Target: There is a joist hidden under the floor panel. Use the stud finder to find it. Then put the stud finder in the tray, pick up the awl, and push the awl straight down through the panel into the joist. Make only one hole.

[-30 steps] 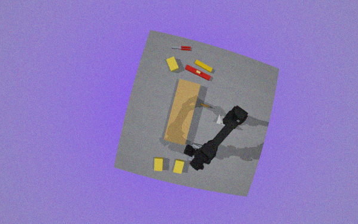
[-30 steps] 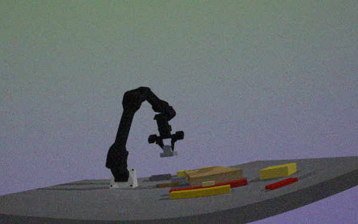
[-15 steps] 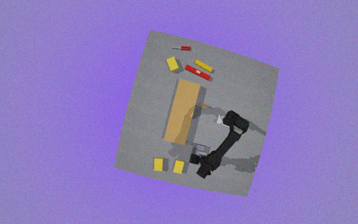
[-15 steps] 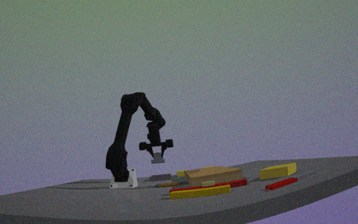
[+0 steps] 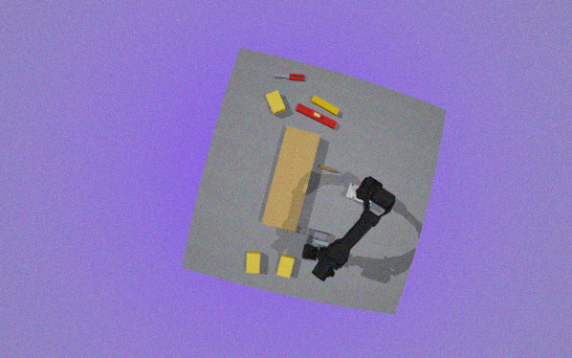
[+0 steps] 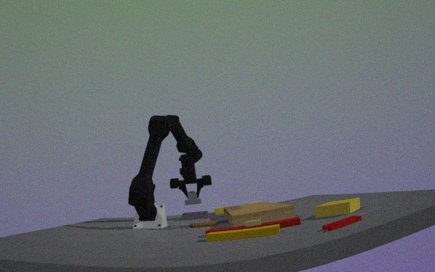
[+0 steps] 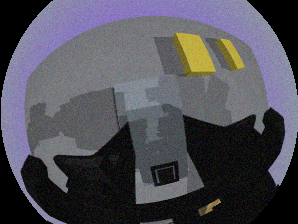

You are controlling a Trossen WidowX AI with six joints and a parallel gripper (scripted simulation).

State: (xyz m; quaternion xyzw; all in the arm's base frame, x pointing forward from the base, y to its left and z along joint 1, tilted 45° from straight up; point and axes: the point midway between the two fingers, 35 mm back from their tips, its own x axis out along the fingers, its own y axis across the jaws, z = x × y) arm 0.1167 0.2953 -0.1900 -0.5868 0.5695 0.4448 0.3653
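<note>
The grey tray lies 20 mm to the right of my gripper tip and 80 mm below it. Also, from my gripper tip: stud finder: 30 mm to the right, 20 mm above; awl: 70 mm ahead, 430 mm to the right, 90 mm below; red level: 250 mm ahead, 670 mm to the right, 80 mm below.
</note>
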